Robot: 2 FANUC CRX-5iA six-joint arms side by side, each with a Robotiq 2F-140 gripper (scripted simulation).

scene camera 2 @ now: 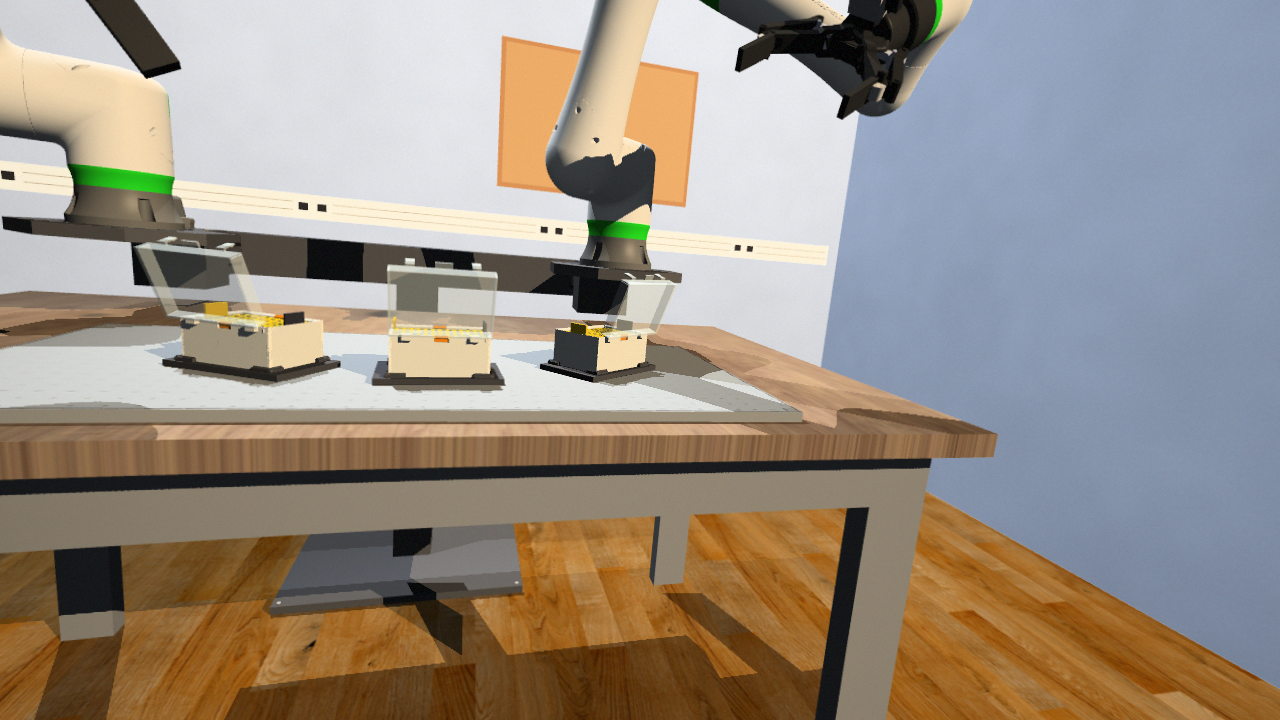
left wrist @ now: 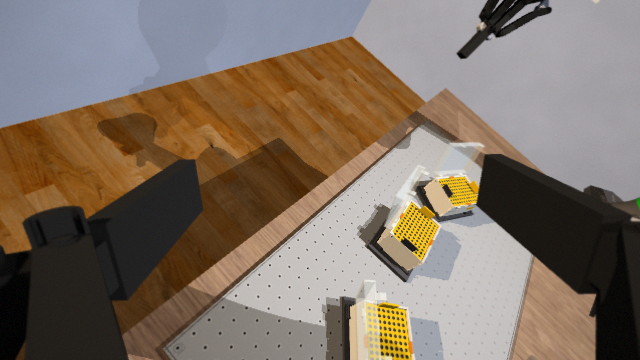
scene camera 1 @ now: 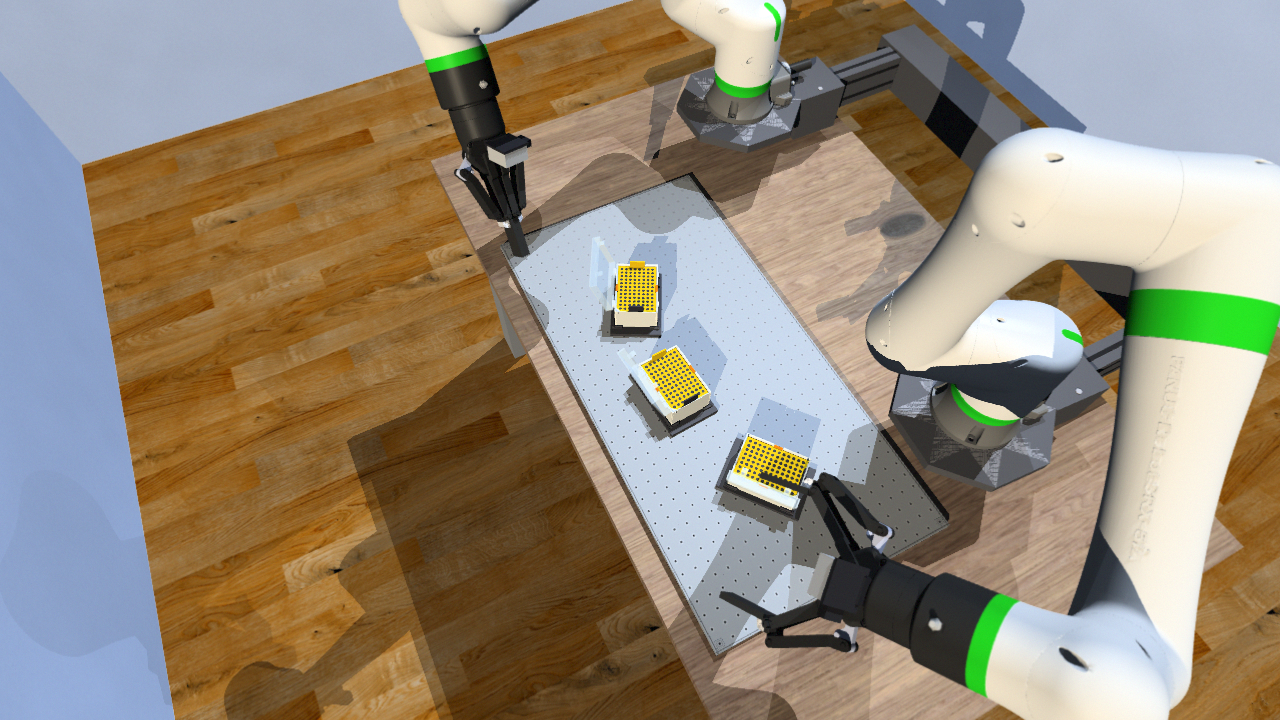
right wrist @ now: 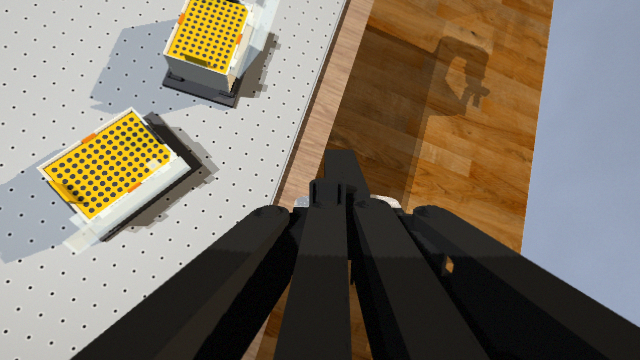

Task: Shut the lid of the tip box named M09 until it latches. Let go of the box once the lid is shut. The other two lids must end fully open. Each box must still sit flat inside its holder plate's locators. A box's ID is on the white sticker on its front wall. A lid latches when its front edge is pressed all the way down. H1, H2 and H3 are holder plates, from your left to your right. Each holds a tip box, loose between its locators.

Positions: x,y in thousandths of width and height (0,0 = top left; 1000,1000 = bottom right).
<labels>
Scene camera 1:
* left gripper: 583,744
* right gripper: 407,355
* tip box: 529,577
</labels>
